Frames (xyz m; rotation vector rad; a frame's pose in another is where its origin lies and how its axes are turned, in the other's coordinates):
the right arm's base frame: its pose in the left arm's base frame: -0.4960 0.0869 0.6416 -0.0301 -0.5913 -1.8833
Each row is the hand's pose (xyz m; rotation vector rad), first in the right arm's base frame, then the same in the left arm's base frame.
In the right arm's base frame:
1: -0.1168 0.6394 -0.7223 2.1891 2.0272 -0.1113
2: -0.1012 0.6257 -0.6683 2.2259 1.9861 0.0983
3: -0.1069 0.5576 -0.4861 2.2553 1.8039 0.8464
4: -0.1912 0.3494 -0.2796 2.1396 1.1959 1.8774
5: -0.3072 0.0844 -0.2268 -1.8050 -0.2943 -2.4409
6: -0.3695 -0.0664 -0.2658 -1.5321 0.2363 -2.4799
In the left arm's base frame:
1: 0.2992 -0.2800 0.2207 2.6673 -0.6422 0.2572
2: 0.2672 -0.2677 0.2673 2.5354 -0.6699 0.3635
3: 0.1628 -0.1694 0.3988 2.0496 -0.6985 0.7057
4: -0.0409 0.0448 0.4746 1.2444 -0.7800 1.1147
5: -0.2430 0.2385 0.3848 0.4632 -0.9019 1.4207
6: -0.3419 0.3170 0.2743 0.0320 -0.9769 1.5823

